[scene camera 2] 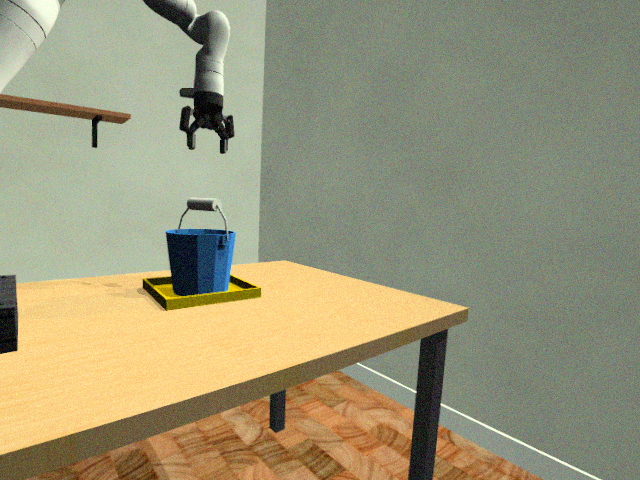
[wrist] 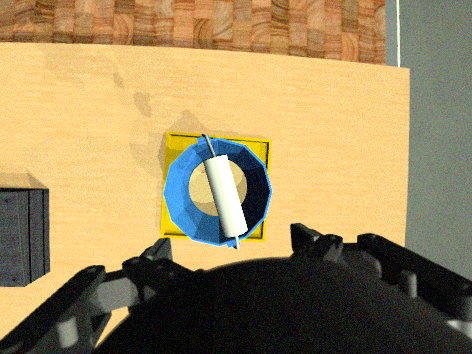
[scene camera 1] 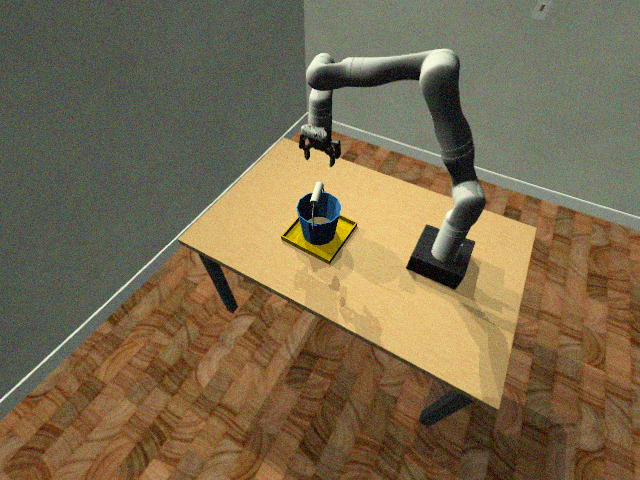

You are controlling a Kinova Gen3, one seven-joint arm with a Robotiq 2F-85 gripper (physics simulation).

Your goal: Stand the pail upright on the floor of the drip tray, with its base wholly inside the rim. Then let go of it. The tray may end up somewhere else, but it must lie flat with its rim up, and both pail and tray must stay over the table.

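Pixels of known places: gripper, fingertip midpoint: (scene camera 2: 207, 151) (wrist: 232, 243) (scene camera 1: 319, 162); arm's base at its link origin: (scene camera 1: 443, 253).
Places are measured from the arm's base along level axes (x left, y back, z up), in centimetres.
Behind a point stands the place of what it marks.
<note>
The blue pail (scene camera 1: 320, 232) @[y -49.2, x 6.6, z 2.1 cm] (scene camera 2: 199, 263) @[y -47.4, x -8.0, z 0.7 cm] (wrist: 180, 192) @[y -44.6, x -0.6, z -0.3 cm] stands upright on the floor of the yellow drip tray (scene camera 1: 330, 256) @[y -43.7, x 9.6, z -8.7 cm] (scene camera 2: 212, 299) @[y -47.6, x -13.2, z -7.7 cm] (wrist: 166, 150) @[y -42.1, x 9.2, z -6.2 cm], its base inside the rim. The tray lies flat on the table with its rim up. The pail's white grip (scene camera 1: 317, 192) @[y -52.7, x -0.5, z 17.0 cm] (scene camera 2: 202, 204) @[y -51.7, x -2.7, z 15.5 cm] (wrist: 226, 195) @[y -53.3, x -1.1, z 17.1 cm] stands up above the pail's mouth on its wire bail. My gripper (scene camera 1: 318, 157) @[y -52.8, x -3.2, z 29.6 cm] (scene camera 2: 207, 147) @[y -52.8, x -3.2, z 29.6 cm] (wrist: 232, 243) @[y -52.8, x -3.2, z 29.6 cm] is open and empty, well above the grip and apart from it. The side of the tray's rim behind the pail is hidden in scene camera 2.
The wooden table (scene camera 1: 403, 330) @[y -9.0, x 32.5, z -8.9 cm] (scene camera 2: 310, 330) @[y -50.9, x -42.1, z -8.9 cm] (wrist: 325, 110) @[y -83.3, x 13.0, z -8.9 cm] carries pail and tray, which lie inside its edges. The arm's black base (scene camera 1: 439, 268) @[y -1.0, x 8.0, z 0.2 cm] (scene camera 2: 7, 315) @[y -7.0, x -14.3, z -2.7 cm] (wrist: 22, 235) @[y -10.3, x -3.5, z -1.2 cm] stands on the table, apart from the tray. A brown wall shelf (scene camera 2: 62, 108) is in the background.
</note>
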